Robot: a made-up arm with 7 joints. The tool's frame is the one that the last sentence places.
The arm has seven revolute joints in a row. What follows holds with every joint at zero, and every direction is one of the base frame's. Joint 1 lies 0.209 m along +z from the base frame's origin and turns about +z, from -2.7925 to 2.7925 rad. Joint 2 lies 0.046 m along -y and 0.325 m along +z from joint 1 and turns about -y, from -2.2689 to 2.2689 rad. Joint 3 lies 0.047 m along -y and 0.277 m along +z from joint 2 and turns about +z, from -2.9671 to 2.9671 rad. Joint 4 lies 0.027 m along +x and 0.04 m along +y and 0.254 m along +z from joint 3 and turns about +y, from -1.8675 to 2.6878 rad. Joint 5 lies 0.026 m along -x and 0.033 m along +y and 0.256 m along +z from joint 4 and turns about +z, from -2.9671 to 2.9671 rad. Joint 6 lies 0.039 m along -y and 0.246 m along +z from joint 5 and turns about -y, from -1.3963 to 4.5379 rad. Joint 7 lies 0.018 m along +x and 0.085 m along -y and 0.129 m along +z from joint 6 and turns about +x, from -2.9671 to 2.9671 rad. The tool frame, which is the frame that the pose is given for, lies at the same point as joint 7; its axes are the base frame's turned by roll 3.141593, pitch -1.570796 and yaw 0 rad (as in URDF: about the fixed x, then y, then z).
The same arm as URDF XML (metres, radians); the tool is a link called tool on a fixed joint. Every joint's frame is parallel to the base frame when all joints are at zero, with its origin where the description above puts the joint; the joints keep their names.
<robot name="arm">
<joint name="tool_joint" type="fixed"><parent link="link7"/><child link="tool"/><origin xyz="0 0 0" rpy="-3.1416 -1.5708 0"/></joint>
<joint name="joint 7" type="revolute"><parent link="link6"/><child link="link7"/><origin xyz="0.018 -0.085 0.129" rpy="0 0 0"/><axis xyz="1 0 0"/><limit lower="-2.9671" upper="2.9671"/></joint>
<joint name="joint 6" type="revolute"><parent link="link5"/><child link="link6"/><origin xyz="0 -0.039 0.246" rpy="0 0 0"/><axis xyz="0 -1 0"/><limit lower="-1.3963" upper="4.5379"/></joint>
<joint name="joint 5" type="revolute"><parent link="link4"/><child link="link5"/><origin xyz="-0.026 0.033 0.256" rpy="0 0 0"/><axis xyz="0 0 1"/><limit lower="-2.9671" upper="2.9671"/></joint>
<joint name="joint 4" type="revolute"><parent link="link3"/><child link="link4"/><origin xyz="0.027 0.04 0.254" rpy="0 0 0"/><axis xyz="0 1 0"/><limit lower="-1.8675" upper="2.6878"/></joint>
<joint name="joint 3" type="revolute"><parent link="link2"/><child link="link3"/><origin xyz="0 -0.047 0.277" rpy="0 0 0"/><axis xyz="0 0 1"/><limit lower="-2.9671" upper="2.9671"/></joint>
<joint name="joint 2" type="revolute"><parent link="link1"/><child link="link2"/><origin xyz="0 -0.046 0.325" rpy="0 0 0"/><axis xyz="0 -1 0"/><limit lower="-2.2689" upper="2.2689"/></joint>
<joint name="joint 1" type="revolute"><parent link="base_link"/><child link="link1"/><origin xyz="0 0 0.209" rpy="0 0 0"/><axis xyz="0 0 1"/><limit lower="-2.7925" upper="2.7925"/></joint>
<link name="base_link"/>
<link name="link1"/>
<link name="link2"/>
<link name="link3"/>
<link name="link4"/>
<link name="link5"/>
<link name="link6"/>
<link name="link7"/>
<link name="tool"/>
</robot>

